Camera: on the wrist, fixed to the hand. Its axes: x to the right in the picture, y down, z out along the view.
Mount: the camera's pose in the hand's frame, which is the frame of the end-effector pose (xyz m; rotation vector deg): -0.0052 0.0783 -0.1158 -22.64 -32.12 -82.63
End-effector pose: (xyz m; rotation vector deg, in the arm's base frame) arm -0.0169 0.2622 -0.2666 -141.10 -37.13 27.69
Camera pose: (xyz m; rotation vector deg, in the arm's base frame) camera 0.0588 0.1542 -0.2199 -83.05 -147.04 23.43
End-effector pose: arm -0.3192 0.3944 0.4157 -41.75 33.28 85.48
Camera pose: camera -0.3865 0.3008 0.3365 -40.19 -36.49 20.21
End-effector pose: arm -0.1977 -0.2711 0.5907 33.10 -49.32 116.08
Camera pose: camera -0.2701 -0.2194 0.4828 63.60 -42.16 21.59
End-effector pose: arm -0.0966 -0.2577 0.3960 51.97 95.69 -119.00
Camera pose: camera -0.0135 -0.1683 0.3277 60.55 -115.34 96.78
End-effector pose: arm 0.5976 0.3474 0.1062 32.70 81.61 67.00
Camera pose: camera 0.4694 0.3352 0.1607 -23.42 41.17 3.00
